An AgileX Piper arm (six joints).
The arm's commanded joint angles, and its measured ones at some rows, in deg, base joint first. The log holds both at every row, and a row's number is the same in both.
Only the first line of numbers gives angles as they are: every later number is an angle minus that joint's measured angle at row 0.
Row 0, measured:
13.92, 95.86, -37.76, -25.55, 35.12, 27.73
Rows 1 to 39, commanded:
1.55, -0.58, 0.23, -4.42, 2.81, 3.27
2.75, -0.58, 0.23, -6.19, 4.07, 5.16
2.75, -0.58, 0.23, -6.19, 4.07, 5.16
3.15, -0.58, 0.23, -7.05, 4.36, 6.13
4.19, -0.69, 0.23, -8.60, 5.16, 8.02
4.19, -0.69, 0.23, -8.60, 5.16, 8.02
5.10, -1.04, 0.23, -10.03, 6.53, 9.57
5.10, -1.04, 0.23, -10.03, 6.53, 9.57
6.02, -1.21, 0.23, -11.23, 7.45, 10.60
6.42, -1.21, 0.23, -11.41, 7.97, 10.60
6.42, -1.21, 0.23, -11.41, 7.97, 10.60
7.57, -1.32, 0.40, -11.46, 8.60, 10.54
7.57, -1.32, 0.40, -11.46, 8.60, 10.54
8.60, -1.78, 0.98, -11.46, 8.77, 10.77
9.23, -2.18, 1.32, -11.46, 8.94, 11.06
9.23, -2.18, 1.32, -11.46, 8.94, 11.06
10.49, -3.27, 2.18, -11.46, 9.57, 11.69
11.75, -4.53, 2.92, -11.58, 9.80, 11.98
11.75, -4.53, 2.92, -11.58, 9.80, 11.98
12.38, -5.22, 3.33, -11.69, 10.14, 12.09
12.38, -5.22, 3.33, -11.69, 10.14, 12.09
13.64, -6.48, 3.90, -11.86, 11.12, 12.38
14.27, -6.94, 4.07, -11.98, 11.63, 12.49
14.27, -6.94, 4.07, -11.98, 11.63, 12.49
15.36, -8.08, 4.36, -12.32, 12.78, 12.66
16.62, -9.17, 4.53, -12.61, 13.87, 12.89
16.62, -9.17, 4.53, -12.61, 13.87, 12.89
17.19, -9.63, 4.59, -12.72, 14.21, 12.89
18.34, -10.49, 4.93, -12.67, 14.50, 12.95
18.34, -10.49, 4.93, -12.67, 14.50, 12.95
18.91, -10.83, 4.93, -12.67, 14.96, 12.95
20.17, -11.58, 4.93, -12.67, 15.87, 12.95
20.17, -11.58, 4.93, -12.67, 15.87, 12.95
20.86, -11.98, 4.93, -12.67, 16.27, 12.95
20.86, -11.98, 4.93, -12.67, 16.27, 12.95
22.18, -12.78, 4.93, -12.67, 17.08, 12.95
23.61, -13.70, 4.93, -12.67, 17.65, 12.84
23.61, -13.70, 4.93, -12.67, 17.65, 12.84
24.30, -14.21, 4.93, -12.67, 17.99, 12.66
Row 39, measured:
23.38, -13.12, 4.70, -9.80, 14.90, 12.72
